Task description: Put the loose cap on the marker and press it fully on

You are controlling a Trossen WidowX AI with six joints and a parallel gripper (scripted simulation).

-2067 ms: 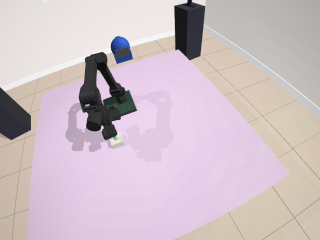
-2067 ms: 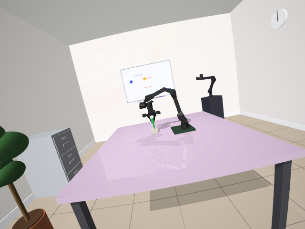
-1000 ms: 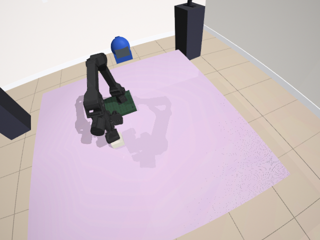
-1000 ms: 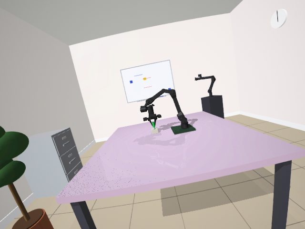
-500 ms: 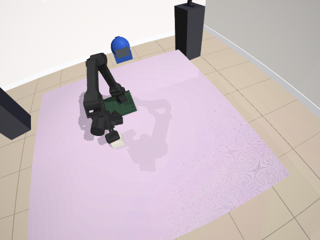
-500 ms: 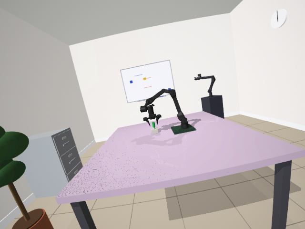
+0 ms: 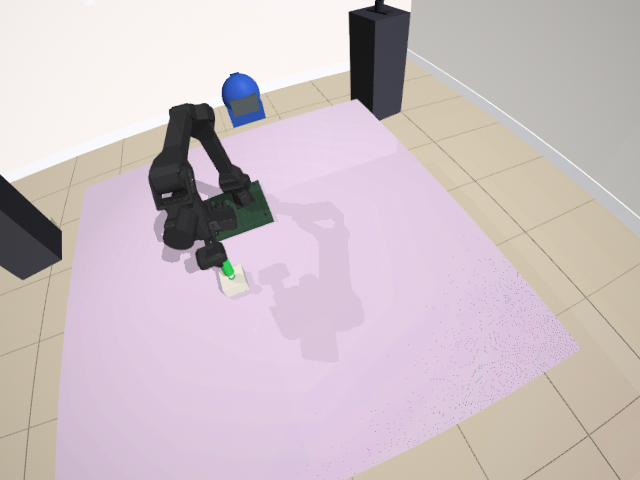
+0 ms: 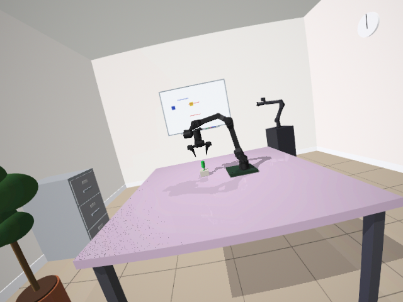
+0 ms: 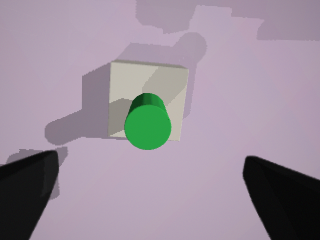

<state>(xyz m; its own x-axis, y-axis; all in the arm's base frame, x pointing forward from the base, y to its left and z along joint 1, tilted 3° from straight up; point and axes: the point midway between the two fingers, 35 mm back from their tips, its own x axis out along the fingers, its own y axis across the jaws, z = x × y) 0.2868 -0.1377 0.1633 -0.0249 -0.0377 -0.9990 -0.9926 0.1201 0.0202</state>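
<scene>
The green cap is 70 mm below my gripper tip. The rest, counted from my gripper tip: green marker: 70 mm below; holder block: 140 mm below.
</scene>
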